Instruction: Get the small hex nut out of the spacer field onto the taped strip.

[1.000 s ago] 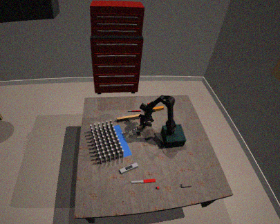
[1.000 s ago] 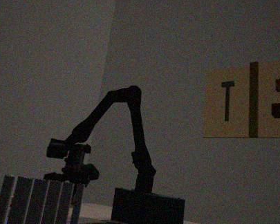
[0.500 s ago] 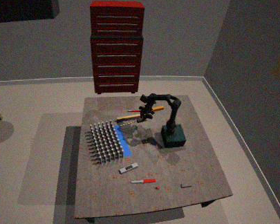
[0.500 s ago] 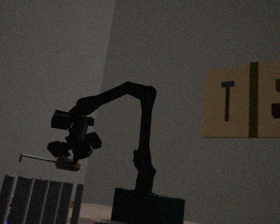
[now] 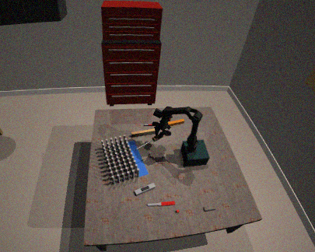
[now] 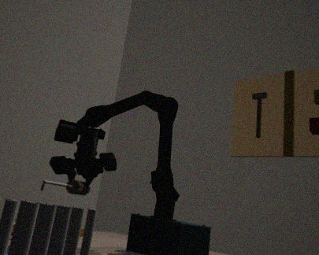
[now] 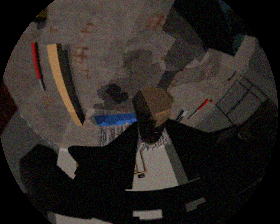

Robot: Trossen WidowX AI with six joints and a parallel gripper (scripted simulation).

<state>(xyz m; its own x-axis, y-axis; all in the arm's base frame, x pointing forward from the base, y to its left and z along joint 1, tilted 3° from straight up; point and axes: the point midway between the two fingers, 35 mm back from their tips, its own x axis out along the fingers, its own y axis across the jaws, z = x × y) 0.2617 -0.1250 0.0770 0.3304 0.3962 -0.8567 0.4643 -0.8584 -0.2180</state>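
The hook tool lies 90 mm ahead of my gripper tip, 50 mm to the left of it and 10 mm below it. Round my gripper tip: blue taped strip (180 mm ahead, 70 mm to the left, 160 mm below); then red-handled tool (30 mm ahead, 290 mm to the right, 150 mm below); then orange block (230 mm behind, 290 mm to the right, 140 mm below).
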